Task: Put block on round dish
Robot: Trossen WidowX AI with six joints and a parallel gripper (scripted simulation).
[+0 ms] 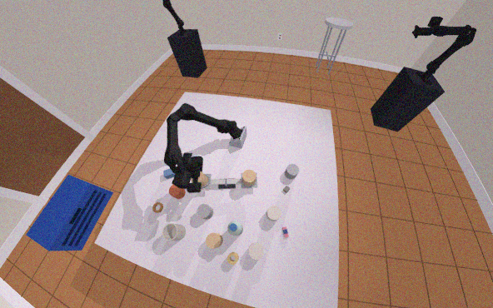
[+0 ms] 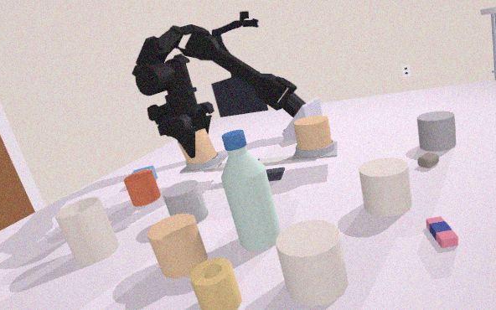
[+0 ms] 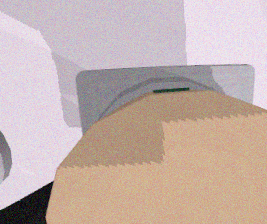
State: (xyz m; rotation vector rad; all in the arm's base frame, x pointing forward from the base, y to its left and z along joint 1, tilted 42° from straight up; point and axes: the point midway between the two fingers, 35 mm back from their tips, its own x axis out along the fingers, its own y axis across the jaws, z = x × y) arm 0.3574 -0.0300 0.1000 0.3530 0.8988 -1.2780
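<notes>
Now: gripper tip 12 cm past the pale blue round dish, 13 cm to the left of it and 8 cm above it. Also, from my gripper tip: orange cylinder (12 cm ahead, 12 cm to the right, 4 cm below); then grey block (1 cm below); then tan cup (1 cm ahead, 2 cm to the right, 1 cm above).
</notes>
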